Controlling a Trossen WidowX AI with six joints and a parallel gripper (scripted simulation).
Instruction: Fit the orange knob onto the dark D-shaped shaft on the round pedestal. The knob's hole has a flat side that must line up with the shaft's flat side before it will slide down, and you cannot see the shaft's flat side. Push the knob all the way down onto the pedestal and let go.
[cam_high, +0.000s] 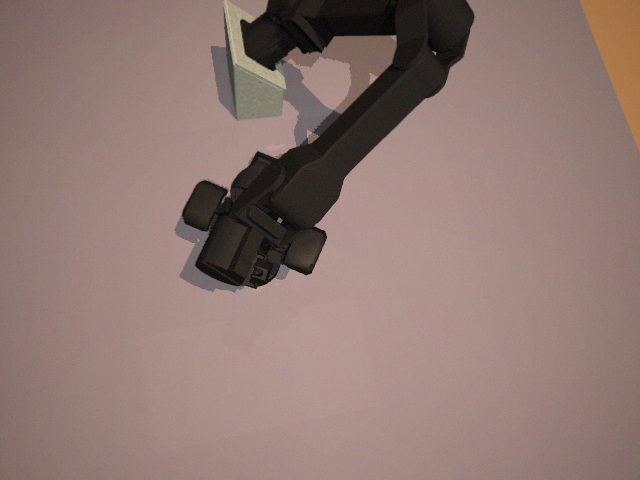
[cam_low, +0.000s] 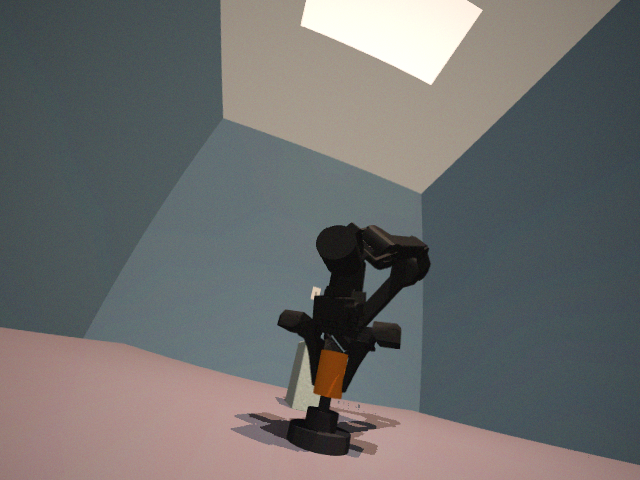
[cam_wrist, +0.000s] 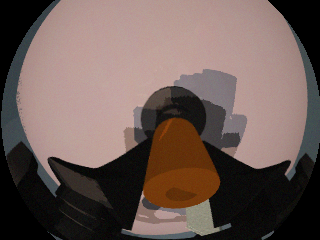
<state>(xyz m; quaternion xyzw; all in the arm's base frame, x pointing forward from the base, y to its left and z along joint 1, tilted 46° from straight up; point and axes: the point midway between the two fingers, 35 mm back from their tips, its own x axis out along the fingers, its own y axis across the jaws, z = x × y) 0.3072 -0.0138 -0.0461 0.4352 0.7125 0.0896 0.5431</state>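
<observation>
The orange knob lies 2 cm above my gripper tip. The rest, counted from my gripper tip: round pedestal 4 cm below.
</observation>
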